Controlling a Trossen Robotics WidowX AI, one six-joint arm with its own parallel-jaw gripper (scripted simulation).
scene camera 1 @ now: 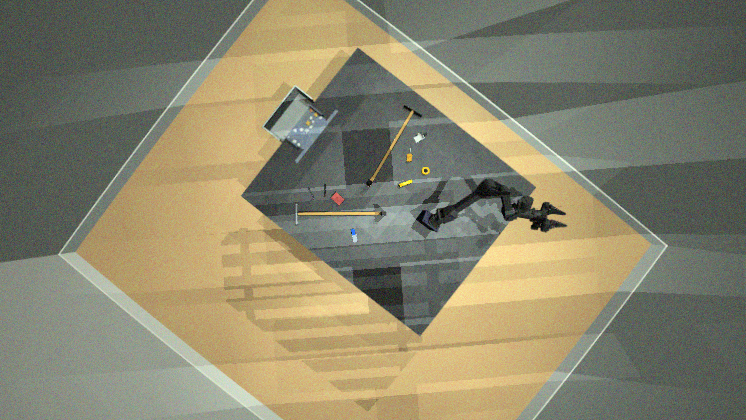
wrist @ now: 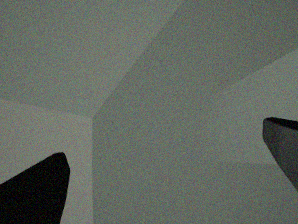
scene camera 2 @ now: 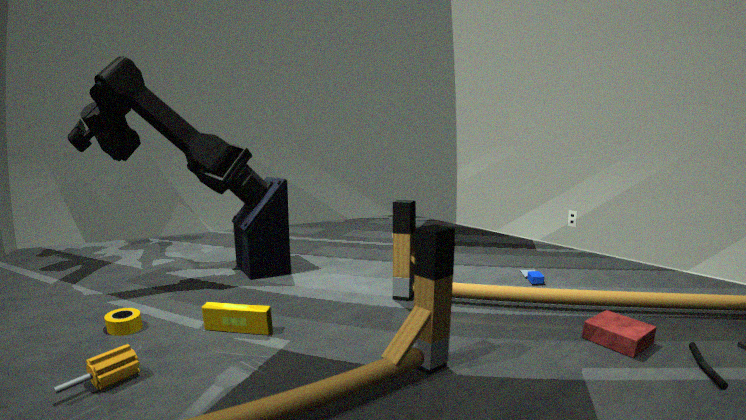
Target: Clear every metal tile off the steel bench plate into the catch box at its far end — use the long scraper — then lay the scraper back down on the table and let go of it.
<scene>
A red block (scene camera 2: 627, 336): 0.48 m from the lens. A yellow tape roll (scene camera 2: 125, 321): 0.54 m from the lens. The marked spots on the red block and the yellow tape roll are 0.59 m apart.
</scene>
